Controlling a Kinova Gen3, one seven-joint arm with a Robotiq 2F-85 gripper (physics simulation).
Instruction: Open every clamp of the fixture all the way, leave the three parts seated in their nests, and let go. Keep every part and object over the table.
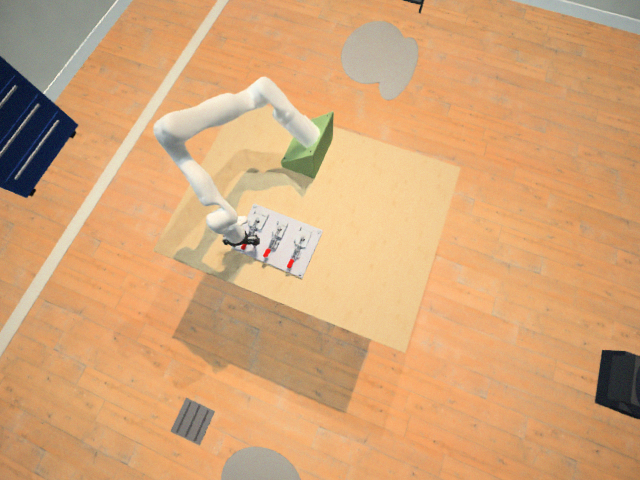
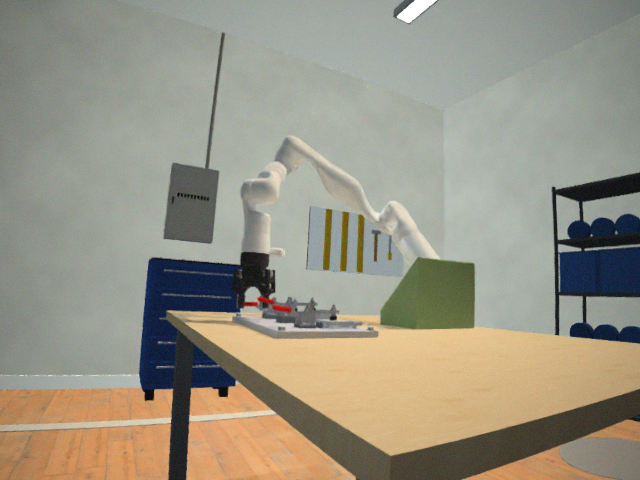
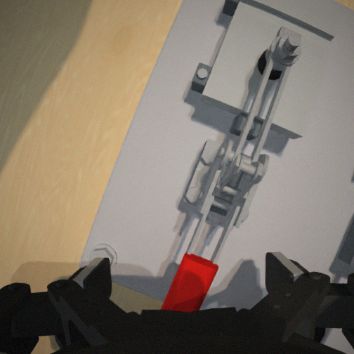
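Seen in the pictures: gripper, fingertip midpoint: [image 1: 245, 245] [image 2: 251, 309]; arm's base, link origin: [image 1: 311, 139] [image 2: 431, 273].
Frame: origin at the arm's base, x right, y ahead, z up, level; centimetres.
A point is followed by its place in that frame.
Observation:
The fixture plate [image 1: 310, 254] {x -11.8, y 47.2, z -14.8 cm} [image 2: 330, 333] {x -12.8, y 46.8, z -15.3 cm} [image 3: 145, 175] lies on the table with three clamps in a row. The left clamp [image 1: 255, 227] {x 15.1, y 42.0, z -12.8 cm} [image 3: 232, 187] has its arm lowered over a flat light part [image 3: 230, 65], its black-tipped spindle at the part. Its red handle [image 3: 191, 282] points away from the part, low over the plate's edge. The middle clamp [image 1: 276, 237] {x 4.3, y 44.9, z -10.0 cm} and right clamp [image 1: 299, 248] {x -6.6, y 46.8, z -11.0 cm} [image 2: 306, 315] {x -6.9, y 49.0, z -12.1 cm} also have red handles stretched out low and arms lowered. My gripper [image 1: 242, 242] {x 16.7, y 51.0, z -12.6 cm} [image 2: 254, 303] {x 16.7, y 51.0, z -12.6 cm} [image 3: 187, 273] is open, its fingers either side of the left handle, apart from it. The handle's end is hidden.
The table [image 1: 372, 232] {x -36.0, y 29.7, z -16.3 cm} [image 2: 439, 372] {x -45.2, y 53.6, z -16.3 cm} carries the green wedge-shaped block [image 1: 321, 152] {x -4.6, y 1.4, z -6.6 cm} [image 2: 444, 294] {x -4.8, y -0.1, z -6.2 cm} under the arm's base. The near table edge is close to the handle side of the fixture. A bolt head [image 3: 103, 254] sits at the plate's corner, beside the left finger.

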